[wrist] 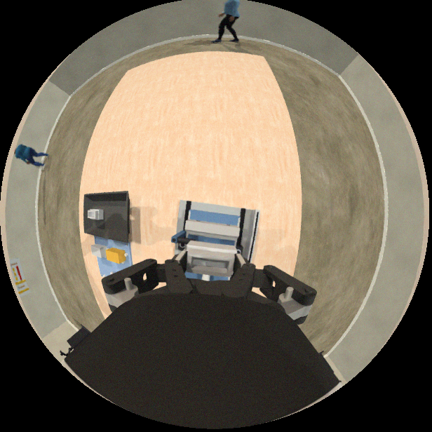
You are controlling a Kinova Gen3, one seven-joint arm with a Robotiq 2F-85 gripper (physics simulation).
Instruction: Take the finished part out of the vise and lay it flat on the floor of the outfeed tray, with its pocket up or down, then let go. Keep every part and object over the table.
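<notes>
My gripper (210, 259) is shut on the finished part (210, 249), a light grey block with a rectangular pocket that faces the camera. The fingers grip its left and right sides. The part is held over the near half of the vise (212, 228), apart from the light far jaw, and blue vise body shows between them. The part and fingers hide the near side of the vise. The outfeed tray (129, 216), dark and open-topped, stands to the left, apart from the gripper. A small light grey piece (95, 214) lies inside it near its left wall.
A blue plate (113, 268) adjoins the tray's near side and bears a grey block (98, 250) and a yellow block (116, 255). A blue and black handle (179, 237) sticks out at the vise's left. Two people (229, 20) (30, 155) are beyond the table (200, 125).
</notes>
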